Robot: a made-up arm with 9 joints.
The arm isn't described. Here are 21 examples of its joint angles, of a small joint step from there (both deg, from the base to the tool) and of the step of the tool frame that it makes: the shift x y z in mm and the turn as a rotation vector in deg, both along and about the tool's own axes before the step.
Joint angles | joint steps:
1: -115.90 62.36 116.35 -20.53 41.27 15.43 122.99 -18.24 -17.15 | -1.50 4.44 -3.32 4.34 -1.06 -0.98 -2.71 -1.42 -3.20
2: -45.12 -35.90 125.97 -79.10 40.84 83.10 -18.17 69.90 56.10 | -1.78 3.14 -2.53 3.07 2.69 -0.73 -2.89 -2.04 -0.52
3: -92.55 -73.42 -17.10 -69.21 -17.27 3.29 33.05 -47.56 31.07 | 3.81 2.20 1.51 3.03 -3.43 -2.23 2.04 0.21 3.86
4: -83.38 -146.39 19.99 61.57 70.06 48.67 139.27 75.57 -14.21 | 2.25 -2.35 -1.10 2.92 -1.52 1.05 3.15 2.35 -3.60
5: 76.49 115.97 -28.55 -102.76 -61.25 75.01 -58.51 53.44 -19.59 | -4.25 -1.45 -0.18 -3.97 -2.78 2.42 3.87 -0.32 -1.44
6: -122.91 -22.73 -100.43 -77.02 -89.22 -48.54 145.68 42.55 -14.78 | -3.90 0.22 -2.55 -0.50 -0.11 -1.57 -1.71 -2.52 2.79
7: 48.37 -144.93 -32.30 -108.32 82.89 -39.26 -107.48 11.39 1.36 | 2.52 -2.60 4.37 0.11 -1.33 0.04 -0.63 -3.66 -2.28
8: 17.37 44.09 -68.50 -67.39 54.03 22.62 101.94 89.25 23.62 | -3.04 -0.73 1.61 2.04 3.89 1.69 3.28 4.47 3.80
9: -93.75 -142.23 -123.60 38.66 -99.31 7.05 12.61 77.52 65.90 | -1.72 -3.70 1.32 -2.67 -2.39 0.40 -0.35 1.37 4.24
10: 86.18 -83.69 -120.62 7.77 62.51 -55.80 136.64 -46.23 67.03 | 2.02 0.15 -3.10 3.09 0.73 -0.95 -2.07 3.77 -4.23
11: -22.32 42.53 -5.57 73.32 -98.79 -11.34 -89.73 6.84 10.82 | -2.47 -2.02 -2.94 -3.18 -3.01 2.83 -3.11 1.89 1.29
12: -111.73 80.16 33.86 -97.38 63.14 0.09 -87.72 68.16 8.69 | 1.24 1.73 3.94 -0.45 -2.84 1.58 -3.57 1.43 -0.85
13: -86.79 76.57 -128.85 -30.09 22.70 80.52 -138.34 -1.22 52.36 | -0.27 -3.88 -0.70 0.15 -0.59 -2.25 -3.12 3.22 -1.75
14: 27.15 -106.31 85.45 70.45 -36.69 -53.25 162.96 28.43 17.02 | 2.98 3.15 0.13 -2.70 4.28 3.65 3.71 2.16 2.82
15: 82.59 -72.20 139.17 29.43 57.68 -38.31 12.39 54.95 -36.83 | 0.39 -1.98 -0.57 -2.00 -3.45 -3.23 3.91 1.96 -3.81
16: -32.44 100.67 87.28 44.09 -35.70 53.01 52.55 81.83 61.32 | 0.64 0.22 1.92 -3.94 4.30 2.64 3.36 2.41 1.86
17: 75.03 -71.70 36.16 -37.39 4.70 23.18 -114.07 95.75 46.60 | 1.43 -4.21 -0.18 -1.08 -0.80 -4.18 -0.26 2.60 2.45
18: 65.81 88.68 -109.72 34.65 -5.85 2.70 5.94 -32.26 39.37 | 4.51 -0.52 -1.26 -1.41 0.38 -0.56 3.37 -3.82 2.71
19: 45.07 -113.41 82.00 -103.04 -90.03 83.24 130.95 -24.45 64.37 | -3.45 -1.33 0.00 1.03 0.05 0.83 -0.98 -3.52 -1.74
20: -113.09 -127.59 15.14 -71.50 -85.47 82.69 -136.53 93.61 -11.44 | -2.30 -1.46 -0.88 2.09 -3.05 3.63 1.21 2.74 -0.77
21: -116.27 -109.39 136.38 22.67 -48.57 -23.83 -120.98 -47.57 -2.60 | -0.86 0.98 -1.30 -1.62 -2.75 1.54 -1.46 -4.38 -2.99
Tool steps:
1: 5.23 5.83 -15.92 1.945 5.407 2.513
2: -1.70 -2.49 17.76 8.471 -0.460 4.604
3: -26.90 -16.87 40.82 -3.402 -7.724 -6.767
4: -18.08 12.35 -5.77 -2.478 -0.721 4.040
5: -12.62 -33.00 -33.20 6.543 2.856 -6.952
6: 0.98 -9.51 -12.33 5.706 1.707 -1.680
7: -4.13 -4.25 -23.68 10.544 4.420 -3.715
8: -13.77 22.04 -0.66 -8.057 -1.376 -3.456
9: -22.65 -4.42 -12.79 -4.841 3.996 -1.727
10: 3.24 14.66 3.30 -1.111 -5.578 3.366
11: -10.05 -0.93 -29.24 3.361 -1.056 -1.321
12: -3.84 12.04 -4.71 4.459 4.033 1.743
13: -15.11 -3.04 0.36 -0.955 -3.858 3.063
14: -3.68 -21.92 -26.36 -3.472 1.602 -9.266
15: -16.53 11.53 11.55 -1.678 1.388 -0.713
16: -3.25 0.74 12.84 -1.776 2.961 -1.612
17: -16.12 11.83 3.01 -0.542 -8.217 2.019
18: -18.77 -35.50 15.96 5.575 -2.529 -7.420
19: 1.20 0.49 5.04 -1.990 5.741 0.033
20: -0.76 -3.99 12.13 -0.226 1.759 -2.639
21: -4.48 -12.88 -23.92 7.707 0.313 -2.625
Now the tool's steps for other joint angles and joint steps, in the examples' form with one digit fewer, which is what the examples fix.
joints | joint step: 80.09 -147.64 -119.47 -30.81 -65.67 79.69 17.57 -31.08 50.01 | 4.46 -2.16 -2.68 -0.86 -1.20 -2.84 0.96 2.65 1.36
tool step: 15.7 -8.0 10.6 -1.27 -2.00 -3.12
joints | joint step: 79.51 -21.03 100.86 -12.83 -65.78 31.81 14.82 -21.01 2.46 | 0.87 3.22 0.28 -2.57 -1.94 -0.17 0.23 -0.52 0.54
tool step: 5.3 -46.6 -10.9 2.65 1.53 -6.30
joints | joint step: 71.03 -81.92 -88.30 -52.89 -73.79 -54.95 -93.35 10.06 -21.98 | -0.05 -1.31 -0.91 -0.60 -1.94 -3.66 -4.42 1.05 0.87
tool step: 11.6 22.7 -15.4 -4.56 2.91 2.74
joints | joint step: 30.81 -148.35 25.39 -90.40 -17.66 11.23 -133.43 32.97 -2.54 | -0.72 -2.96 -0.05 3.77 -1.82 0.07 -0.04 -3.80 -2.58
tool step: 9.1 -11.8 -9.3 7.47 0.81 4.93
